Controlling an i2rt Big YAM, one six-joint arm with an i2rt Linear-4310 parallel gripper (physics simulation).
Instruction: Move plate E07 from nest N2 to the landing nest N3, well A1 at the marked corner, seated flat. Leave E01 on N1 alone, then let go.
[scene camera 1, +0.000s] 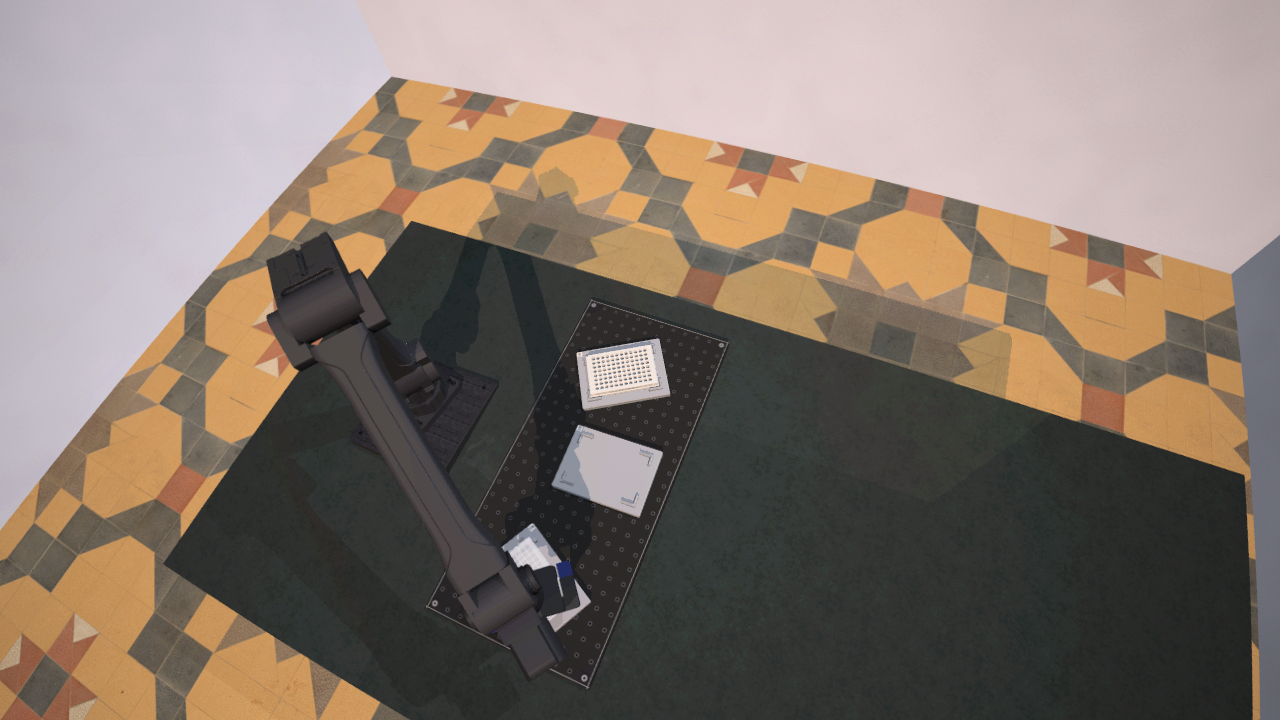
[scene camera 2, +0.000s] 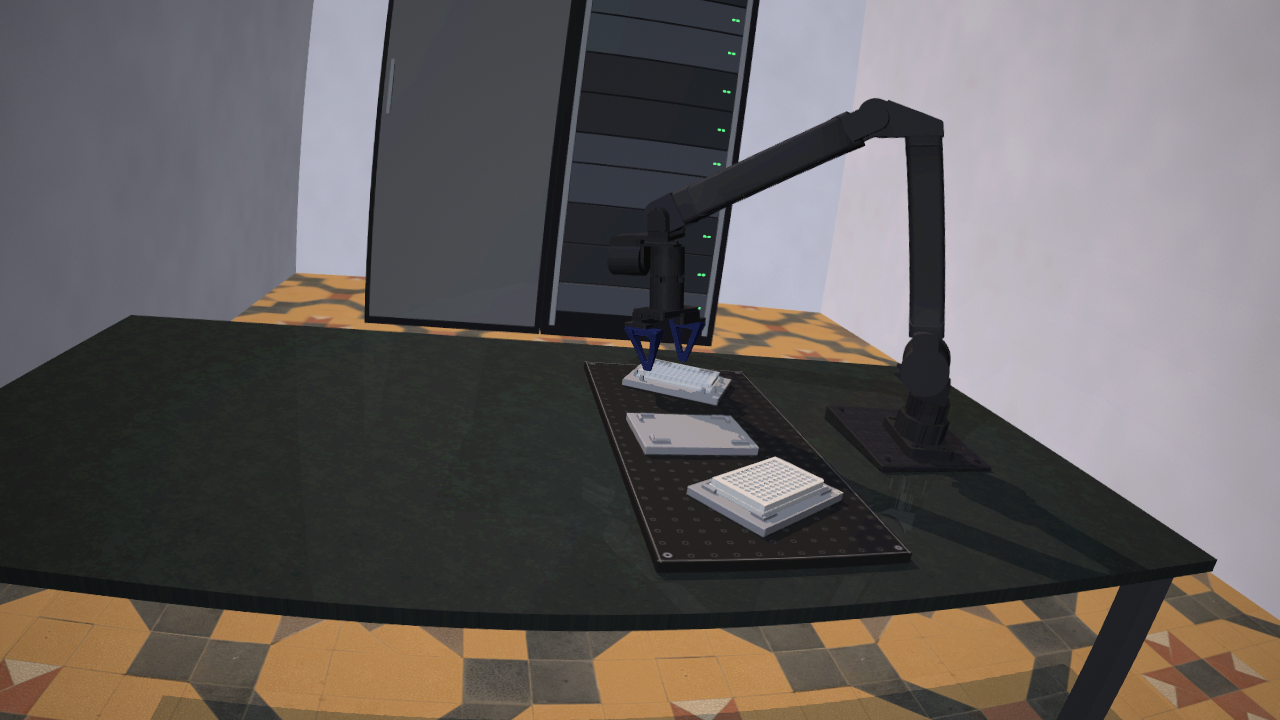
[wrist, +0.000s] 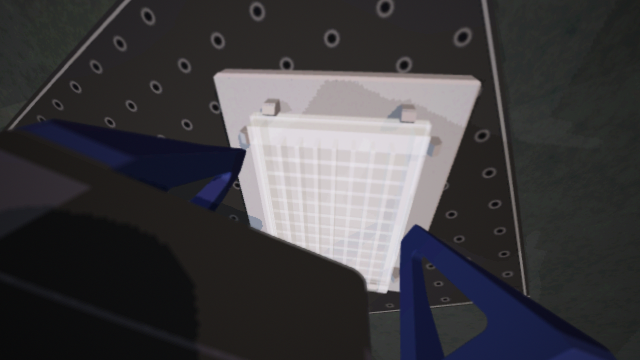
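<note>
A clear gridded plate (scene camera 1: 528, 550) (scene camera 2: 689, 373) (wrist: 340, 200) sits on a pale nest (scene camera 2: 671, 390) (wrist: 292, 90) at the end of the board far from scene camera 2. A cream well plate (scene camera 1: 623, 369) (scene camera 2: 769, 483) sits on the nest at the other end. The middle nest (scene camera 1: 608, 470) (scene camera 2: 689, 432) is empty, with raised corner stops. I cannot read plate names or the marked corner. My gripper (scene camera 2: 666, 365) (wrist: 328, 198) is open and empty, low over the clear plate, its blue fingertips towards opposite long sides. My gripper body hides the plate's near left part in the wrist view.
The nests stand in a row on a black perforated board (scene camera 1: 689, 358) (scene camera 2: 716, 548) (wrist: 330, 17) on the dark table (scene camera 1: 895, 537) (scene camera 2: 313, 474). The arm's base (scene camera 1: 474, 389) (scene camera 2: 863, 438) stands beside the board. A rack cabinet (scene camera 2: 465, 179) is behind the table.
</note>
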